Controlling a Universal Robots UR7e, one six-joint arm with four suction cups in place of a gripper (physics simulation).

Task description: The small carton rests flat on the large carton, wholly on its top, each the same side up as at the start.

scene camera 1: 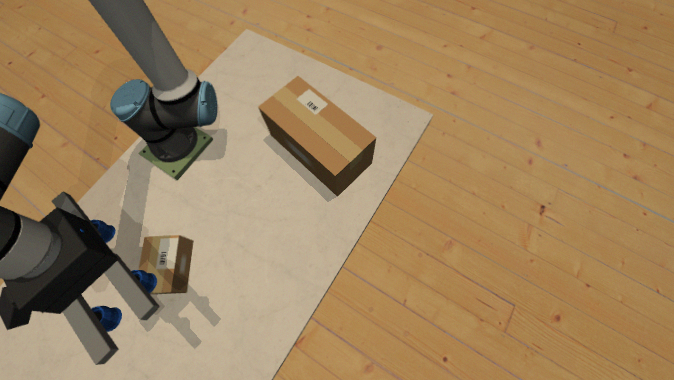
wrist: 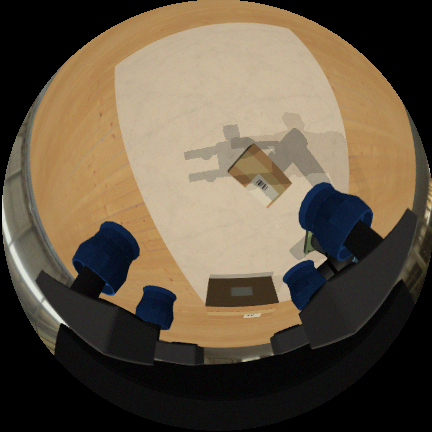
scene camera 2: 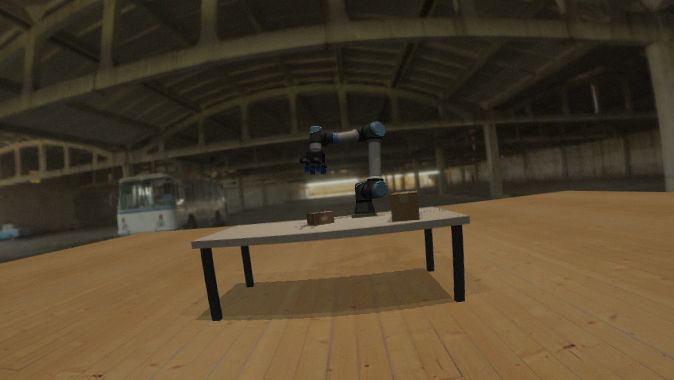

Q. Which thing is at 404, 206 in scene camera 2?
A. A large carton.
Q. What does the small carton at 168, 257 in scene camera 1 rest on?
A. The table.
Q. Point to a large carton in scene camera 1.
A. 336, 149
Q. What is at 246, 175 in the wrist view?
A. A small carton.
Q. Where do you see a large carton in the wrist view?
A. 226, 298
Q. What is my suction head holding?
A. Nothing.
